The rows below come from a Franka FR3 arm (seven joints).
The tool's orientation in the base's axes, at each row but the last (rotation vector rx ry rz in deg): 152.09 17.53 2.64; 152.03 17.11 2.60; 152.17 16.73 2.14; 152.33 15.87 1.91; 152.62 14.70 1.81; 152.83 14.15 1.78; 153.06 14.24 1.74
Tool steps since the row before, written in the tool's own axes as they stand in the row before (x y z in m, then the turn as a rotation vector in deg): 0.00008 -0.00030 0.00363 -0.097 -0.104 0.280; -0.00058 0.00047 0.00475 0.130 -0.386 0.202; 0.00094 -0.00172 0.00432 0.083 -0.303 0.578; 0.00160 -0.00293 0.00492 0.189 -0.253 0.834; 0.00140 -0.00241 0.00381 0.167 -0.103 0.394; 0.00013 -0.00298 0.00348 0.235 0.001 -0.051; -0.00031 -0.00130 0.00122 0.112 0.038 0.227
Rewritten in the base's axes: 0.00032 -0.00134 -0.00337 -0.093 -0.056 -0.295; -0.00008 -0.00266 -0.00401 0.065 0.273 -0.358; 0.00090 -0.00024 -0.00465 0.065 0.023 -0.654; 0.00136 0.00068 -0.00575 0.196 -0.114 -0.863; 0.00120 0.00068 -0.00451 0.172 -0.054 -0.402; -0.00016 0.00110 -0.00445 0.228 0.064 0.042; -0.00045 0.00055 -0.00166 0.131 -0.113 -0.189
